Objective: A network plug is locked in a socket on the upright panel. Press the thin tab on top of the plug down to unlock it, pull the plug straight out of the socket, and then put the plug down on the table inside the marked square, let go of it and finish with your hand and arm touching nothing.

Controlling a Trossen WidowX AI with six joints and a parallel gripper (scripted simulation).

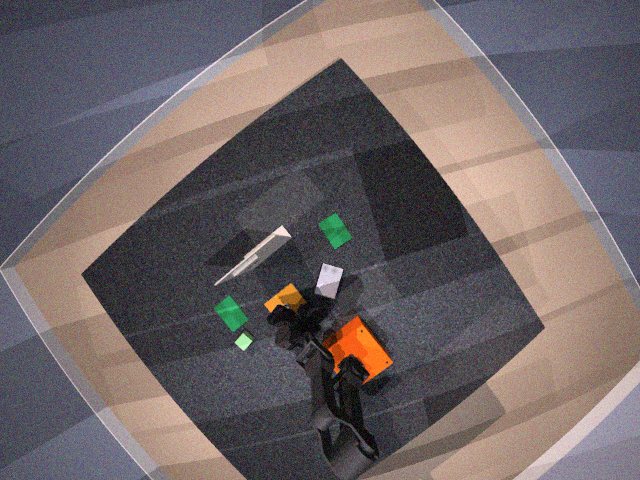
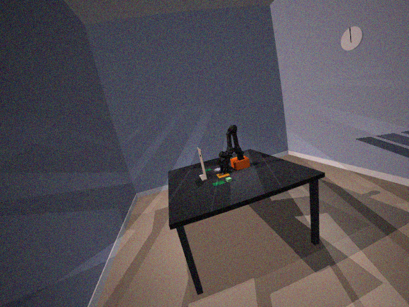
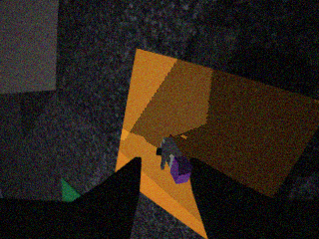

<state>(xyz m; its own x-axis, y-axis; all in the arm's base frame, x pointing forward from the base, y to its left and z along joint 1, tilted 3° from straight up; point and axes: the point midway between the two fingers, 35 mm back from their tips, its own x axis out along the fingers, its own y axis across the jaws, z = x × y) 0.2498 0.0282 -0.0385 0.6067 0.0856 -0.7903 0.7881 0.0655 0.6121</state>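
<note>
My gripper tip is now right at the network plug. Also, from my gripper tip: light green cube: 20 mm ahead, 190 mm to the left; orange marked square: 20 mm below; upright panel: 170 mm ahead, 90 mm to the right, 130 mm above.
</note>
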